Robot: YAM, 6 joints.
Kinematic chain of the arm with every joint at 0, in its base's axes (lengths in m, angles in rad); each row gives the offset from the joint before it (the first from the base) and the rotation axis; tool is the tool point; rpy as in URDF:
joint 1: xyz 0 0 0.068 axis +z
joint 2: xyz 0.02 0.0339 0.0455 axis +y
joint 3: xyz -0.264 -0.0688 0 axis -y
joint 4: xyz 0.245 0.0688 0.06 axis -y
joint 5: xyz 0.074 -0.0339 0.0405 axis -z
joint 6: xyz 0.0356 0 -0.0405 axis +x
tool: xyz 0 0 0 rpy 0 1.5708 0
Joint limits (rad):
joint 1: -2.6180..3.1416
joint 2: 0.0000..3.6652
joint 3: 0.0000..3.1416
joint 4: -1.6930..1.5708
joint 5: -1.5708..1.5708
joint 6: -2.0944..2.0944
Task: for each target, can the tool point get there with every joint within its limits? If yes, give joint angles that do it. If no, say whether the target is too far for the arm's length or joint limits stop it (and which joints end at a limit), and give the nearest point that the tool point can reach.
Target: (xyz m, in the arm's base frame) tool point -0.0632 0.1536 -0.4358
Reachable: no: joint limits stop it (at a limit: joint 2) | nearest point -0.0679 0.1650 -0.3735 | short by 0.064 m
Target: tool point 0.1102 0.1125 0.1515
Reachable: yes | joints 0.8925 1.5209 0.6986 -1.3582 0.4433 1.6803
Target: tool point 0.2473 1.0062 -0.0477
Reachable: no: too far | nearest point 0.1523 0.6197 0.0154 | short by 0.403 m
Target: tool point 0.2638 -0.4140 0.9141
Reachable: no: too far | nearest point 0.1813 -0.2845 0.6529 | short by 0.303 m
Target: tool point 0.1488 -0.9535 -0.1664
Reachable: no: too far | nearest point 0.0956 -0.6127 -0.0642 | short by 0.360 m
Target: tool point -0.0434 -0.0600 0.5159
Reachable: yes | joints 0.6415 0.5194 1.6947 -0.9566 0.6700 0.8631
